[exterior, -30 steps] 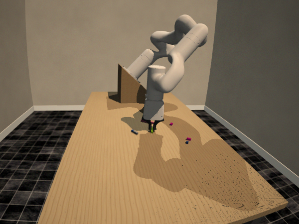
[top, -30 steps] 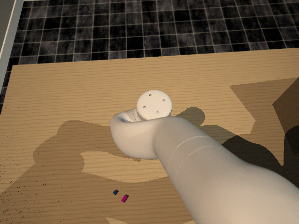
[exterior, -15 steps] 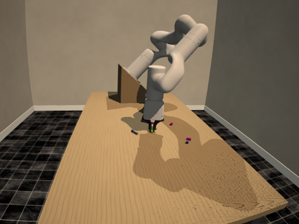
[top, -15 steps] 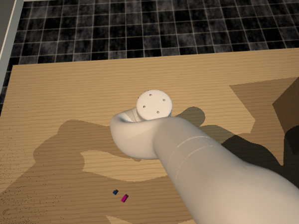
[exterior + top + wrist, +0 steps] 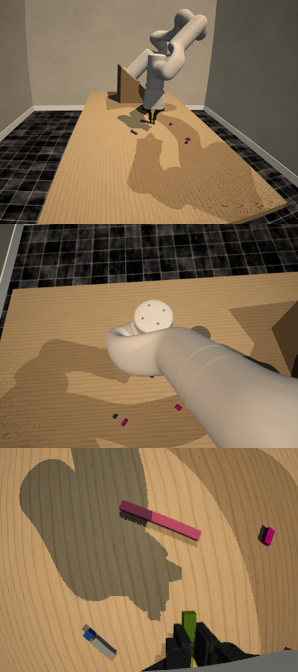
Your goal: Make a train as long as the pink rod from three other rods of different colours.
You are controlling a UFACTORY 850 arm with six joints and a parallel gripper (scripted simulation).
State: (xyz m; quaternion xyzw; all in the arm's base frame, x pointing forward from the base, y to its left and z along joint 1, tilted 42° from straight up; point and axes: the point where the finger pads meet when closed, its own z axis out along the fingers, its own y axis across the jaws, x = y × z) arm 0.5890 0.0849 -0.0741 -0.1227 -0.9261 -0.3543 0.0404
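My gripper is now 9 cm to the left of the grey rod, 7 cm above it and 1 cm short of it. Also, from my hand: lime rod (2 cm below); then pink rod (11 cm behind, 7 cm below, 1 cm to the left).
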